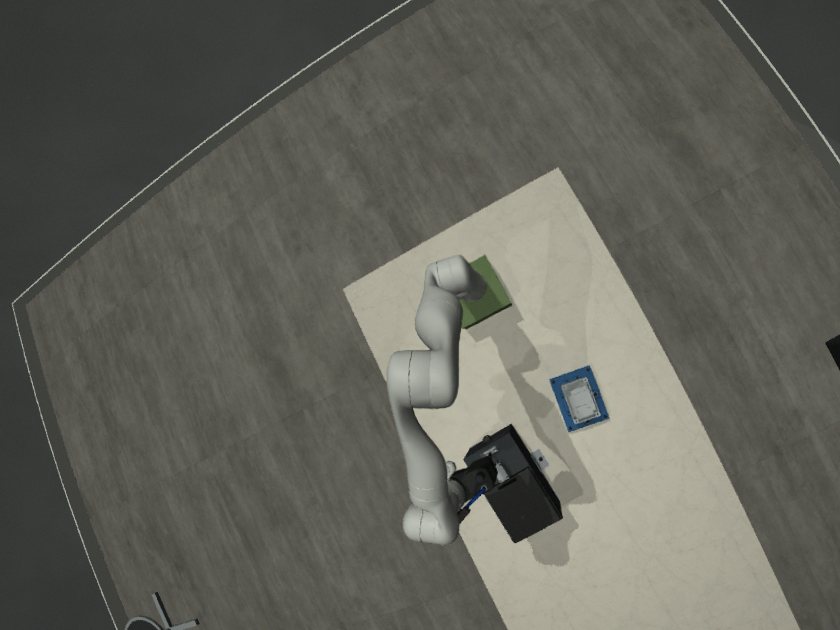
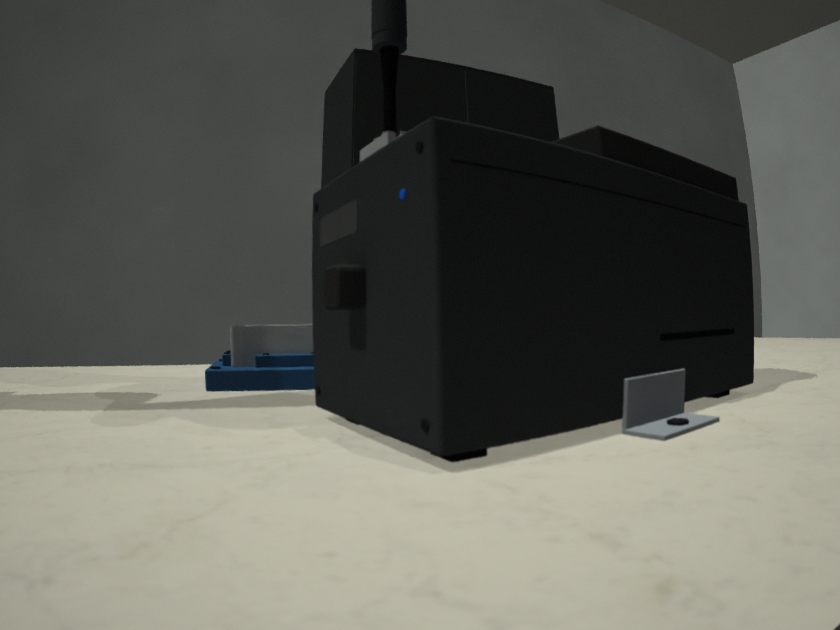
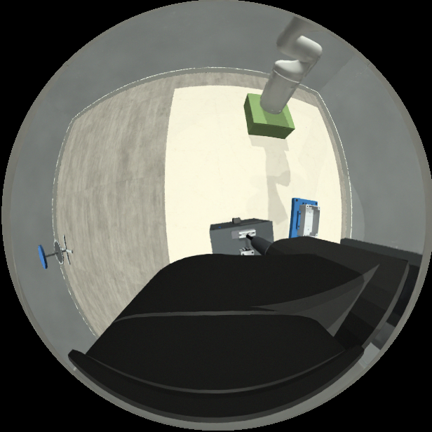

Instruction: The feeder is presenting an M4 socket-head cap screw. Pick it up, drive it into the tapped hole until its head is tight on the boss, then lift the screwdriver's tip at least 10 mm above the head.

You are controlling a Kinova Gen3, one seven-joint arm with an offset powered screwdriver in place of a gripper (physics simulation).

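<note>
My screwdriver (image 2: 388,128) (image 3: 249,237) points down over the black feeder (image 1: 525,505) (image 2: 576,271) (image 3: 225,241). Its thin black tip meets the light grey pickup block (image 2: 373,147) (image 3: 241,233) on the feeder's top; any small gap there is too small to tell. The cap screw cannot be made out at the tip, so I cannot tell whether the bit holds it. A light grey box-shaped housing (image 1: 580,400) (image 2: 281,339) (image 3: 310,221) sits on a blue fixture plate (image 1: 559,403) (image 2: 261,379) (image 3: 294,220), apart from the feeder. The tapped hole cannot be picked out.
A green block (image 1: 496,298) (image 3: 269,130) stands under the arm's base on the pale table (image 1: 651,474) (image 2: 271,528) (image 3: 200,150). A small metal bracket (image 1: 540,460) (image 2: 652,398) lies beside the feeder. A stool with a blue seat (image 3: 43,256) stands on the floor.
</note>
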